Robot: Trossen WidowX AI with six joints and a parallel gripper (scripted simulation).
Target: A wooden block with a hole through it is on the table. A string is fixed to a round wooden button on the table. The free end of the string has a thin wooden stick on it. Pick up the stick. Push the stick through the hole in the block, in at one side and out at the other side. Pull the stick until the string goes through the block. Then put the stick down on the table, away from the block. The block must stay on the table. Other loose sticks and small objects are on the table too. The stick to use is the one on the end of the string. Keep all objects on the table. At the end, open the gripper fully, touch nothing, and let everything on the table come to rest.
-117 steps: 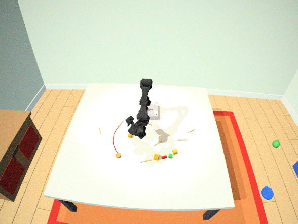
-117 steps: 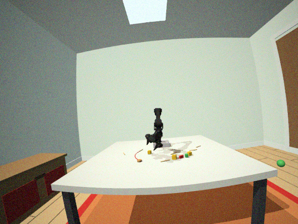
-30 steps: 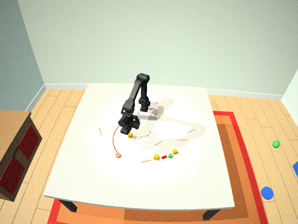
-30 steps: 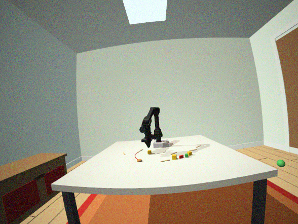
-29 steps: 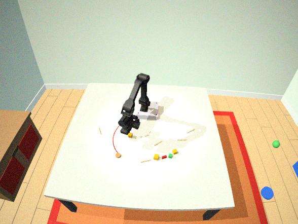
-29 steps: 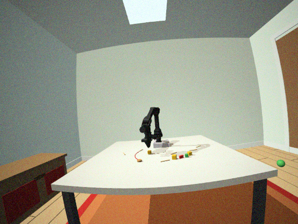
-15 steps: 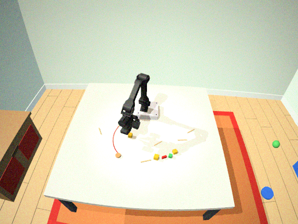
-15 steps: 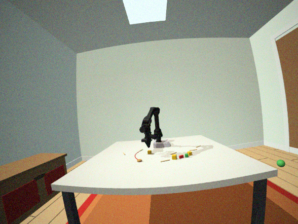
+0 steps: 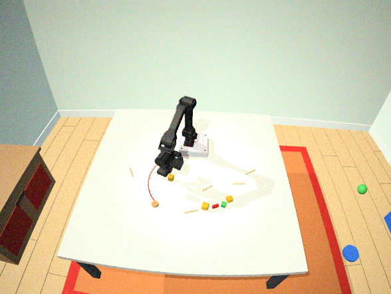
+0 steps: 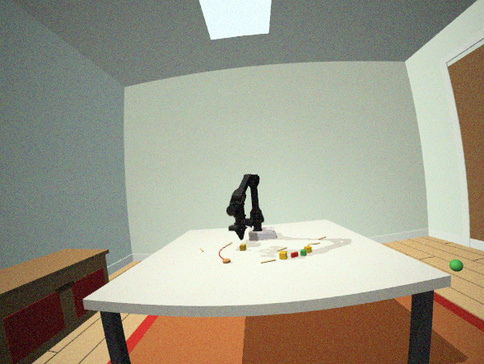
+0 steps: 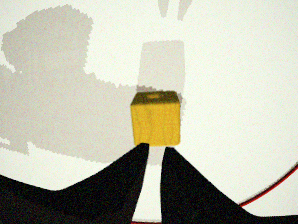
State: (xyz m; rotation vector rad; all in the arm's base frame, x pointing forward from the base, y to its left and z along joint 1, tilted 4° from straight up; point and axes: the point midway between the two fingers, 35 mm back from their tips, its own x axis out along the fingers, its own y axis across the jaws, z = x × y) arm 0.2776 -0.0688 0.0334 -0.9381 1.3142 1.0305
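Now: the yellow block 4 cm below my gripper tip. The rest, counted from my gripper tip: thin wooden stick: 11 cm to the right, 11 cm behind, 6 cm below; red block: 29 cm to the left, 16 cm ahead, 5 cm below; round wooden button: 20 cm ahead, 5 cm to the right, 5 cm below.
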